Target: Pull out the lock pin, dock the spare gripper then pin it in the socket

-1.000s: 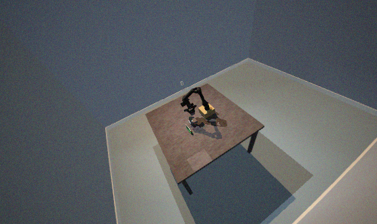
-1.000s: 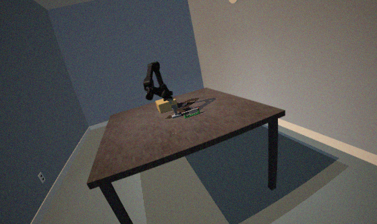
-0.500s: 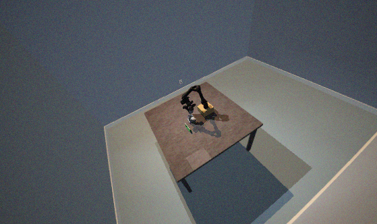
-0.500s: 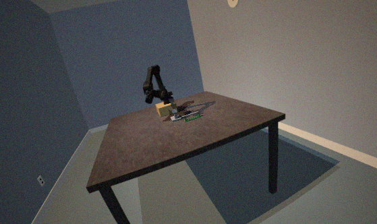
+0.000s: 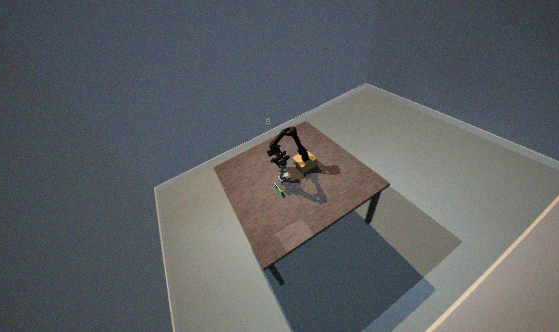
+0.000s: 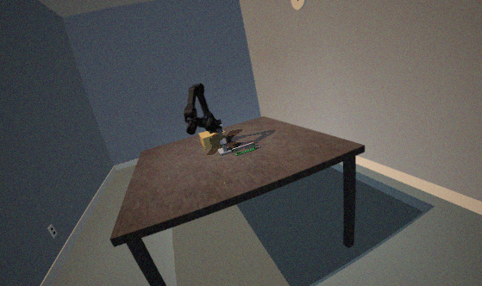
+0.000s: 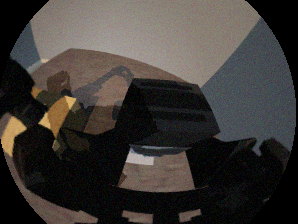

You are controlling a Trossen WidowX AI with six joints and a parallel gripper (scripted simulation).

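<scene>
Right now my gripper tip is 14 cm above the green strip, 12 cm short of it and 11 cm to the right of it. Round my gripper tip: grey post: 11 cm below, 2 cm ahead, 1 cm to the right; then spare gripper: 1 cm to the right.
</scene>
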